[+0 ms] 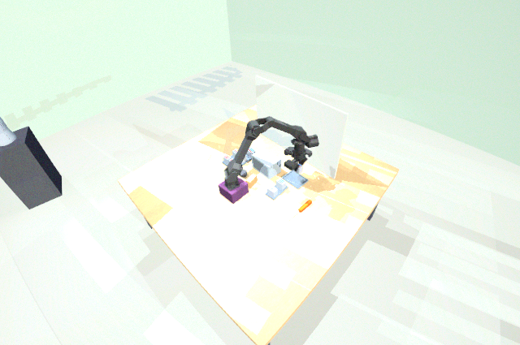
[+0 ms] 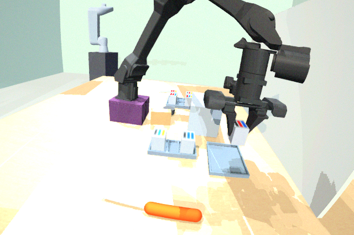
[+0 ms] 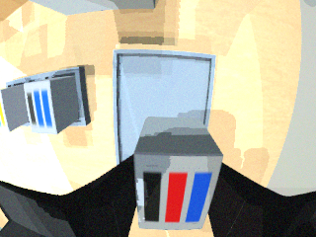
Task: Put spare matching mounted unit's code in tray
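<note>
My gripper tip is 80 mm above the pale blue tray and 10 mm past it. The rest, counted from my gripper tip: rack: 150 mm behind, 70 mm below; mounted unit: 190 mm to the left, 90 mm behind, 30 mm below; spare block: 20 mm above.
</note>
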